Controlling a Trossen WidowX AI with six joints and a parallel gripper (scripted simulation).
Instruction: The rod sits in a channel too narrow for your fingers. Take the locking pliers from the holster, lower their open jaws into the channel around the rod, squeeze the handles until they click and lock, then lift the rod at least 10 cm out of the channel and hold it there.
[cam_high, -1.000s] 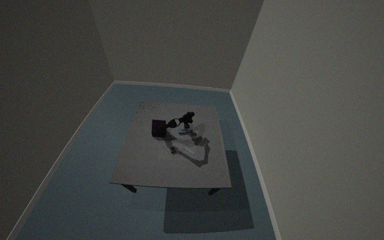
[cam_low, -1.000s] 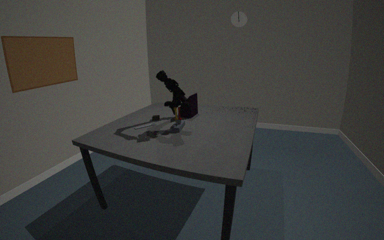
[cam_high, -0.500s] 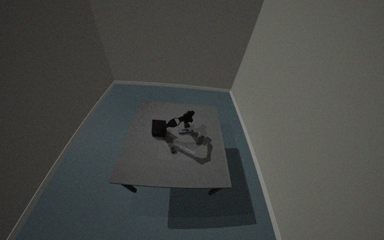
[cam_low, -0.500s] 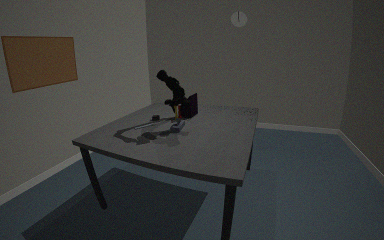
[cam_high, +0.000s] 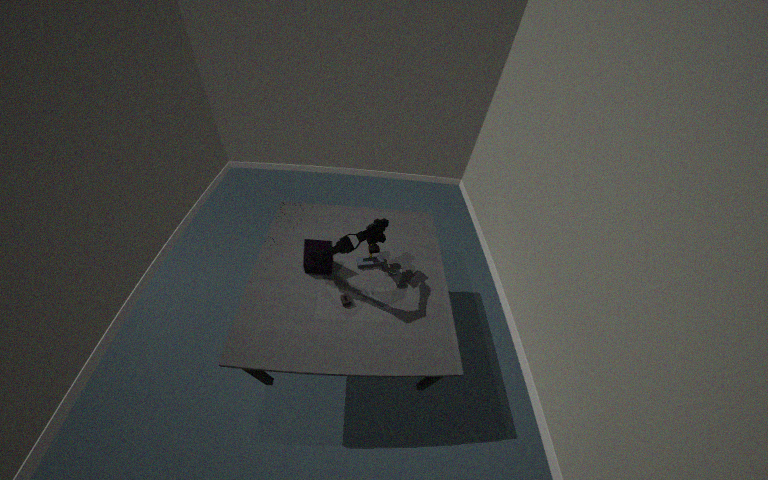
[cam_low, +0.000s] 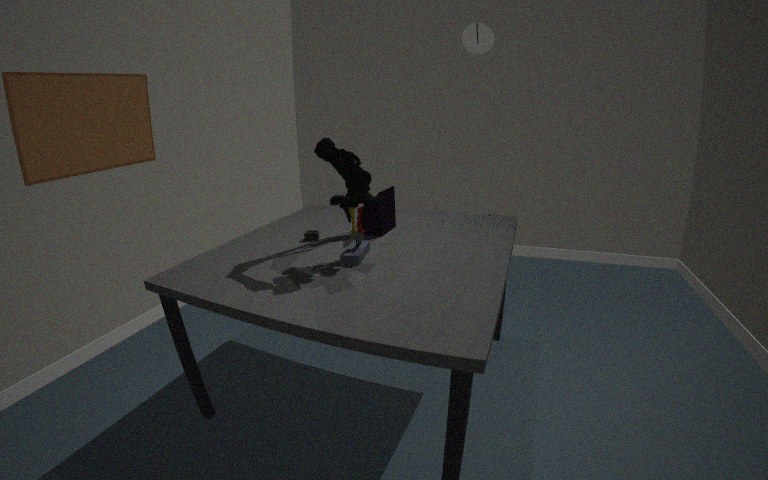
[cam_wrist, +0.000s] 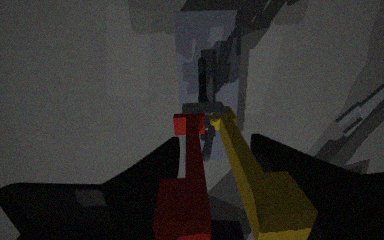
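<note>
My gripper tip is now 10 mm to the left of the channel block and 110 mm above it. The rest, counted from my gripper tip: yellow handle: 10 mm to the right; holster block: 180 mm behind, 290 mm to the right, 120 mm below.
</note>
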